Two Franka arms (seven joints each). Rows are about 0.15 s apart.
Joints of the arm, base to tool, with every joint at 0 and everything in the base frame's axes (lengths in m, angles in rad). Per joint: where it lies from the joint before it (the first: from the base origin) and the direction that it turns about. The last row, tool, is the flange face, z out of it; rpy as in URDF.
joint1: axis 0 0 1 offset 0 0 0.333
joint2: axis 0 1 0 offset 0 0 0
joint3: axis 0 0 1 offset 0 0 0.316
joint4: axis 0 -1 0 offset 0.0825 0 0
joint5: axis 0 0 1 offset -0.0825 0 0.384
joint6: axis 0 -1 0 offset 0 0 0
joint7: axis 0 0 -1 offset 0.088 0 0
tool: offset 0 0 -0.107 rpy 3.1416 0 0
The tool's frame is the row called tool.
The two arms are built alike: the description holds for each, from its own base.
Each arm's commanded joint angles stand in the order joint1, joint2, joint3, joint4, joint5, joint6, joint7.
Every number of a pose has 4 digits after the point.
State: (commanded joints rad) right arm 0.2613 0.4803 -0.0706 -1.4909 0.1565 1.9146 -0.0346; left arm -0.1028 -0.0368 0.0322 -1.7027 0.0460 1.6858 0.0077
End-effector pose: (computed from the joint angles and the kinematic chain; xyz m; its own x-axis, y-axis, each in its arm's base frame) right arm 0.6710 0.1483 0.3907 0.9827 0.1773 -0.0537 0.1705 -0.9788 -0.1133; left arm 0.5500 -0.0342 0.5923 0.9963 -0.0835 0.0194 -0.0825 -0.9956 -0.0448
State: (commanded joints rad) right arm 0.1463 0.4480 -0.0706 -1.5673 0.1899 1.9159 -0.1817; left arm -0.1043 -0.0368 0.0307 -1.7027 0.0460 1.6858 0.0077
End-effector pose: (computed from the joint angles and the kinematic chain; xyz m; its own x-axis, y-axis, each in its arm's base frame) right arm 0.6673 0.0701 0.3776 0.9782 0.1938 -0.0747 0.1805 -0.9711 -0.1565; left arm 0.5499 -0.0358 0.5923 0.9961 -0.0864 0.0194 -0.0855 -0.9953 -0.0448
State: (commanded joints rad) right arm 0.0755 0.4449 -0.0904 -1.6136 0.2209 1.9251 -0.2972; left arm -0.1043 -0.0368 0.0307 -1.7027 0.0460 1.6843 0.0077
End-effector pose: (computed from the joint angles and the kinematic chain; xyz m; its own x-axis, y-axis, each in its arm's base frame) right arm 0.6622 0.0123 0.3599 0.9753 0.2039 -0.0843 0.1854 -0.9644 -0.1886; left arm 0.5497 -0.0358 0.5922 0.9961 -0.0864 0.0179 -0.0855 -0.9953 -0.0448
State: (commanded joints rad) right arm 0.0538 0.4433 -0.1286 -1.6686 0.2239 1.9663 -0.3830; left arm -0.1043 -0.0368 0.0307 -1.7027 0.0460 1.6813 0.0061
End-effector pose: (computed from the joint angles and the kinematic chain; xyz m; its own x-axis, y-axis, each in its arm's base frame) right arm 0.6537 -0.0261 0.3400 0.9718 0.2206 -0.0836 0.2029 -0.9623 -0.1811; left arm 0.5494 -0.0358 0.5919 0.9963 -0.0847 0.0150 -0.0839 -0.9955 -0.0447
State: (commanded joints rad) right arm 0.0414 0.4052 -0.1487 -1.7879 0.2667 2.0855 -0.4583; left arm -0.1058 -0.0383 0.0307 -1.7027 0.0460 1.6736 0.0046
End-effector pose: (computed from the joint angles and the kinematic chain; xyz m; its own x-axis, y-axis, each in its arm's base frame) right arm 0.6359 -0.0483 0.3215 0.9757 0.2173 -0.0286 0.2081 -0.9594 -0.1903; left arm 0.5482 -0.0365 0.5921 0.9964 -0.0843 0.0089 -0.0838 -0.9955 -0.0447
